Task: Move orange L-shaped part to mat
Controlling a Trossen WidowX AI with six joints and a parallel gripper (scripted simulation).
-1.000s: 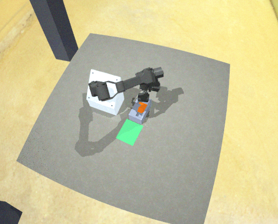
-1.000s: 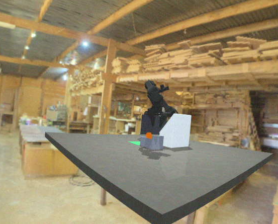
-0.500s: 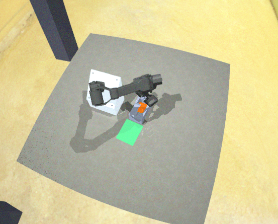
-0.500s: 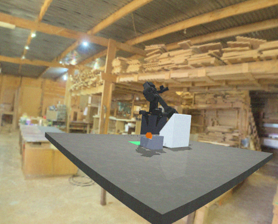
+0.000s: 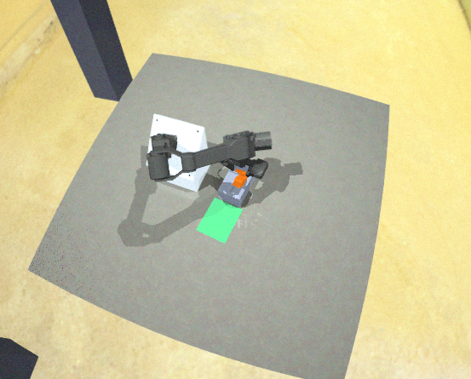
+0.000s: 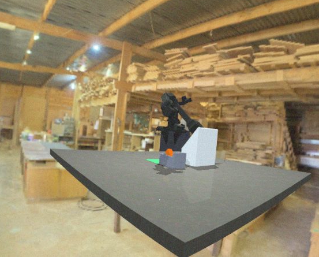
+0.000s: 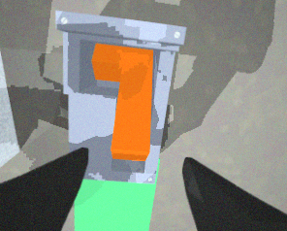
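My gripper tip is now 9 cm above the orange L-shaped part, 3 cm to the right of it and 1 cm past it. Also, from my gripper tip: green mat: 15 cm below, 14 cm to the right, 4 cm behind.
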